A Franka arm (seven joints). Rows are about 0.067 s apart.
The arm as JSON. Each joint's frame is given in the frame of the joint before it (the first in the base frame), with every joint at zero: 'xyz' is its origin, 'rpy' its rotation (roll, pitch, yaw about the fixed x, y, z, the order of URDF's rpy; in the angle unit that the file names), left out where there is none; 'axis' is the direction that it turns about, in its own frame. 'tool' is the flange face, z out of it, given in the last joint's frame.
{
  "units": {
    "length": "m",
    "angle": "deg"
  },
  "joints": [
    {
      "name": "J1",
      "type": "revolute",
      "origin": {
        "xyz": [
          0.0,
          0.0,
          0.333
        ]
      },
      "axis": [
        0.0,
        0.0,
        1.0
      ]
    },
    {
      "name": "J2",
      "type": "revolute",
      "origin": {
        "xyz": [
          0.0,
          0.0,
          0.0
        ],
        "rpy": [
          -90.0,
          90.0,
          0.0
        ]
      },
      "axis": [
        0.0,
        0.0,
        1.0
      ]
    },
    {
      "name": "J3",
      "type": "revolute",
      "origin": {
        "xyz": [
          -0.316,
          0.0,
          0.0
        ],
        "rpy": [
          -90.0,
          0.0,
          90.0
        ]
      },
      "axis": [
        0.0,
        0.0,
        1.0
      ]
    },
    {
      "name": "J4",
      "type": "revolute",
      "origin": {
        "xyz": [
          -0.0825,
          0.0,
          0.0
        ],
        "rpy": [
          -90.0,
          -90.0,
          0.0
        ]
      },
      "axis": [
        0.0,
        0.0,
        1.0
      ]
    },
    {
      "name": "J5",
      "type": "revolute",
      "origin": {
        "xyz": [
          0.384,
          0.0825,
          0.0
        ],
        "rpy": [
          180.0,
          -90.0,
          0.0
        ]
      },
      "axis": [
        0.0,
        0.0,
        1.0
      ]
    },
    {
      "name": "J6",
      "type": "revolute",
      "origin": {
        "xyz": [
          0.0,
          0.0,
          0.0
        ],
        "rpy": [
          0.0,
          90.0,
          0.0
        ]
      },
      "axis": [
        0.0,
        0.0,
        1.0
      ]
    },
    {
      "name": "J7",
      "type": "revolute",
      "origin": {
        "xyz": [
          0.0,
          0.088,
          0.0
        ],
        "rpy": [
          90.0,
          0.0,
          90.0
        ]
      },
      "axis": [
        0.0,
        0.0,
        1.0
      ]
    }
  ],
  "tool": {
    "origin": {
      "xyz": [
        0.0,
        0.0,
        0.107
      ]
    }
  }
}
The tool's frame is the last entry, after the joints.
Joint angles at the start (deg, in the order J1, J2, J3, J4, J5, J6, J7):
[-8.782, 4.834, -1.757, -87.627, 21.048, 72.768, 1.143]
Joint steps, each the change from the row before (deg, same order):
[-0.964, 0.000, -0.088, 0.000, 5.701, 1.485, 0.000]
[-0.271, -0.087, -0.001, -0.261, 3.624, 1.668, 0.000]
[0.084, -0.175, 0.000, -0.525, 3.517, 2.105, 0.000]
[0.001, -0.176, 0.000, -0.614, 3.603, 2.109, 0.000]
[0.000, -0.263, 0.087, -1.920, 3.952, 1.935, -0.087]
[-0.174, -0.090, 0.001, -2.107, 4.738, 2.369, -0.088]
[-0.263, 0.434, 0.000, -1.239, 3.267, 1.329, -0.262]
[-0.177, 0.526, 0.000, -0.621, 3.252, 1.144, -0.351]
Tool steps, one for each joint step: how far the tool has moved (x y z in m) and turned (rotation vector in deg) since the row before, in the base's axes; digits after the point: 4 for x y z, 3 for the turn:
[0.0047, 0.0002, 0.0062, 5.296, -2.422, -1.893]
[0.0042, 0.0028, 0.0039, 3.250, -1.996, -1.226]
[0.0047, 0.0052, 0.0033, 3.096, -2.115, -1.203]
[0.0045, 0.0040, 0.0031, 3.199, -1.973, -1.426]
[0.0029, 0.0051, -0.0058, 3.823, -0.687, -1.369]
[0.0043, 0.0023, -0.0076, 4.510, -0.694, -2.246]
[0.0045, -0.0005, -0.0086, 3.186, -0.080, -1.519]
[0.0051, 0.0000, -0.0047, 3.068, -0.508, -1.369]

